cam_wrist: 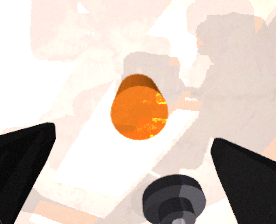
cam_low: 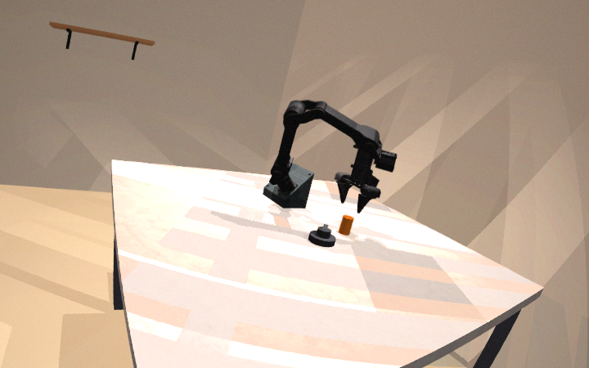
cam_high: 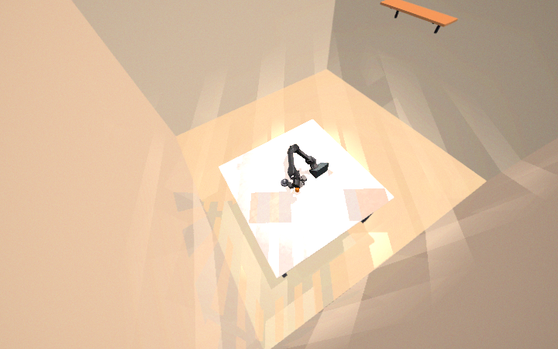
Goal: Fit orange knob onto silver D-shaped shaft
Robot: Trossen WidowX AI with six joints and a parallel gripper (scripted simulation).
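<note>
Right now my gripper tip is 50 mm above the orange knob. From my gripper tip the other things lie so: round pedestal 60 mm ahead, 140 mm to the right, 60 mm below.
</note>
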